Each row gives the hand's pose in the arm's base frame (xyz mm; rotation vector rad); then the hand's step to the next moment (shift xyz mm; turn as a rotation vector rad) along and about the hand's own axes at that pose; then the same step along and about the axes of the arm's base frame.
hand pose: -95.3 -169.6 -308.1 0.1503 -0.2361 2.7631
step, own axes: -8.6 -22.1 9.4 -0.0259 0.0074 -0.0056
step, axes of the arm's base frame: 16.7 15.6 11.2 0.0210 -0.0147 -0.0100
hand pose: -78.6 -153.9 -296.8 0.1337 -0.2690 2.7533
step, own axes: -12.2 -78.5 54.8 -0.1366 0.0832 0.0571
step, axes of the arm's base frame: 43.5 56.2 65.3 0.0991 -0.1358 0.0243
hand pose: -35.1 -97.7 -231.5 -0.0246 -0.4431 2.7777
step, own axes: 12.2 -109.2 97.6 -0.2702 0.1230 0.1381
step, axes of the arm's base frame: 16.4 72.7 126.7 0.2075 -0.2387 0.0846
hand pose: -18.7 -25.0 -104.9 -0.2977 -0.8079 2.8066
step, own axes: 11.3 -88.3 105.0 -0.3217 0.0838 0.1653
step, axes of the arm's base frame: -24.5 23.5 133.4 0.2556 -0.2327 0.1354
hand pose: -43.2 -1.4 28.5 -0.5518 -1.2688 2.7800
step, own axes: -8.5 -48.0 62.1 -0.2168 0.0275 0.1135
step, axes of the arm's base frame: -18.1 -14.6 75.4 0.1683 -0.1391 0.1139
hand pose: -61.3 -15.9 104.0 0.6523 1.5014 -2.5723
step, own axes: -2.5 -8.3 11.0 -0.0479 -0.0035 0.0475
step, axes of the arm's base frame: -3.6 -5.4 12.4 0.0274 -0.0449 0.0424
